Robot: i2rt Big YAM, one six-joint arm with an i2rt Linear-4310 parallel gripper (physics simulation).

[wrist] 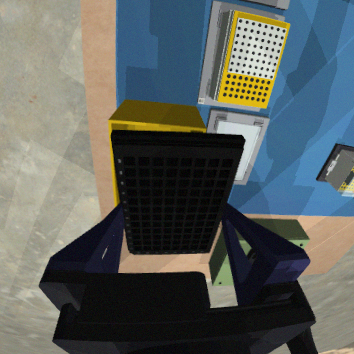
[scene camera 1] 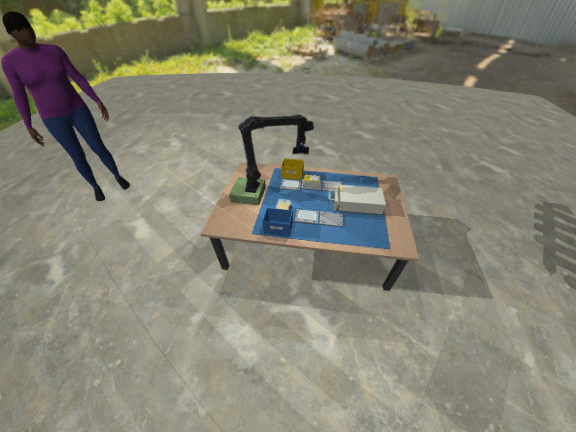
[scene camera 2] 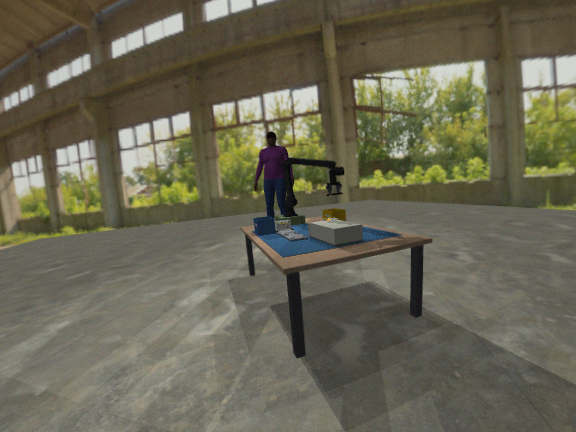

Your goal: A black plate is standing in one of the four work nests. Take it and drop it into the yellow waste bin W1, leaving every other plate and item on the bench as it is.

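Frame: origin at the arm's base, x right, y ahead, z up, level; millimetres.
Seen in the pictures: gripper, fingertip midpoint: (wrist: pixel 173 207) (scene camera 1: pixel 300 150); arm's base, origin of the base link: (scene camera 1: pixel 252 187) (scene camera 2: pixel 290 216).
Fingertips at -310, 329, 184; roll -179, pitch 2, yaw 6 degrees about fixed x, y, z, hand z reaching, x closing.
Offsets run from my fingertips to a thing's top centre, as dx, dy, dz.
My gripper (scene camera 1: pixel 301 146) (scene camera 2: pixel 334 188) (wrist: pixel 173 207) is shut on the black plate {+0, +0, +12} (wrist: pixel 175 185), with one finger at each side of it. The plate is level, its grid of wells facing the wrist camera. It is held high above the bench. The yellow waste bin {-18, -71, -142} (scene camera 1: pixel 292 170) (scene camera 2: pixel 334 214) (wrist: pixel 159 112) stands at the back edge of the mat. In the wrist view the bin lies below the plate, which hides much of it; the bin's far wall and left edge show. How exactly the plate lines up with the bin's opening is hidden.
A yellow and white rack {+101, +113, -185} (scene camera 1: pixel 312 180) (wrist: pixel 255 55) sits beside a pale nest (scene camera 1: pixel 290 185) (wrist: pixel 242 150) near the bin. A blue bin {+620, -51, -142} (scene camera 1: pixel 277 223) (scene camera 2: pixel 264 225), white device (scene camera 1: pixel 362 200) (scene camera 2: pixel 335 232) and small box {+466, -51, -184} (scene camera 1: pixel 283 204) (wrist: pixel 342 172) stand on the mat. A person (scene camera 1: pixel 55 85) (scene camera 2: pixel 273 162) stands behind.
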